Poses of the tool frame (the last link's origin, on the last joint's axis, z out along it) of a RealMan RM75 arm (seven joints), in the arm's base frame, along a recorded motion.
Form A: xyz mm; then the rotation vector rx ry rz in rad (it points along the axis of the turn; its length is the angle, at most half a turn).
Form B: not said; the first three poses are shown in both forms.
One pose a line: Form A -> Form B
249 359 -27 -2.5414 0.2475 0.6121 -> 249 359 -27 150.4 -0.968 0.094 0.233
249 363 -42 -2.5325 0.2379 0.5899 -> 249 363 -42 149.6 -0.970 0.091 0.226
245 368 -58 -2.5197 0.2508 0.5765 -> 245 368 -58 148.8 -0.970 0.097 0.222
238 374 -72 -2.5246 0.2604 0.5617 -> 238 374 -72 148.9 -0.971 0.100 0.216
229 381 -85 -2.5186 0.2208 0.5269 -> 229 381 -85 148.0 -0.975 0.085 0.204
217 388 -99 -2.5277 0.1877 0.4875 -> 217 388 -99 147.9 -0.979 0.073 0.189
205 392 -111 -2.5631 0.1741 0.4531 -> 205 392 -111 149.5 -0.983 0.067 0.174
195 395 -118 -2.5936 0.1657 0.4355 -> 195 395 -118 151.0 -0.984 0.063 0.165
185 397 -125 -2.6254 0.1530 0.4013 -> 185 397 -125 152.4 -0.987 0.058 0.151
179 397 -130 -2.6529 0.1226 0.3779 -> 179 397 -130 153.7 -0.989 0.046 0.141
